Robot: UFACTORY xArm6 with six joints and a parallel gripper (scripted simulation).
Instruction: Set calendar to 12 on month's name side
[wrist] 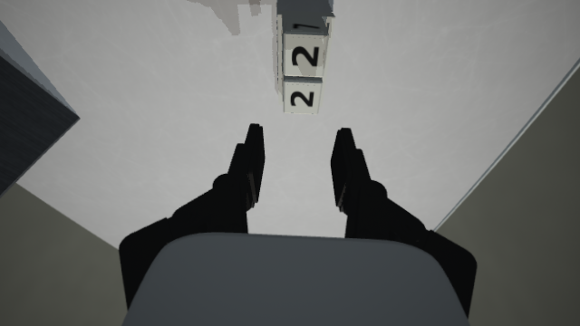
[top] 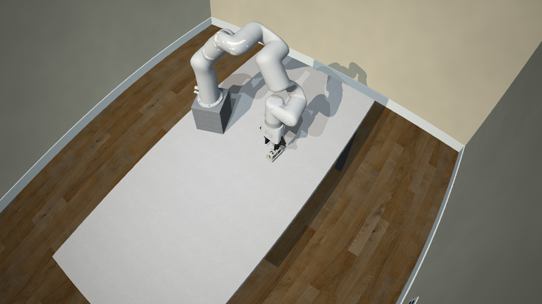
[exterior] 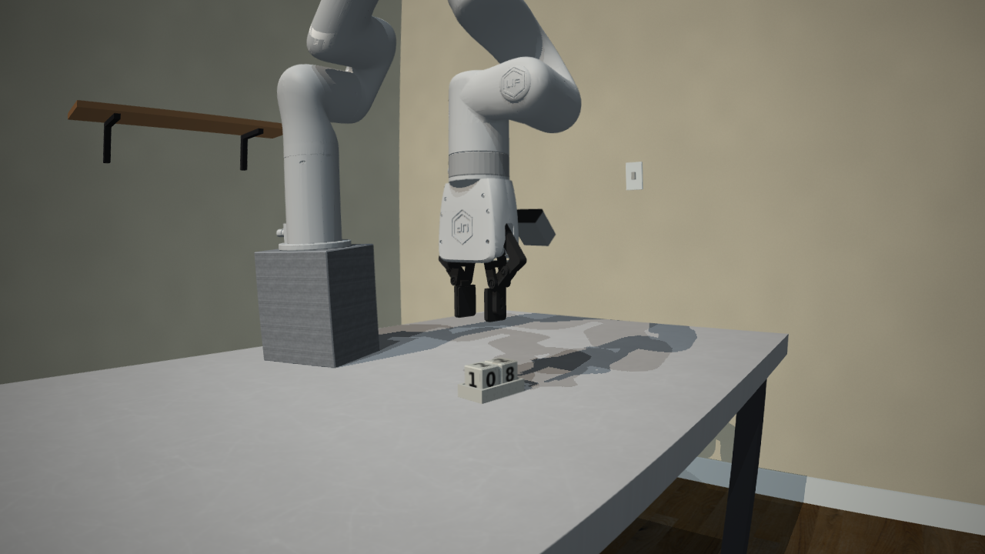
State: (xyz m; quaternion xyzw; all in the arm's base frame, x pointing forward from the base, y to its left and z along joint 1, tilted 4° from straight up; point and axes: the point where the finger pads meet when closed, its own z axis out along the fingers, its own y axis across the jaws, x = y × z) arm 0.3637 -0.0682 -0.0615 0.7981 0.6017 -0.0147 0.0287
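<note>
The calendar tray lies 11 cm below my hand, 2 cm to the left of it and 1 cm ahead of it.
</note>
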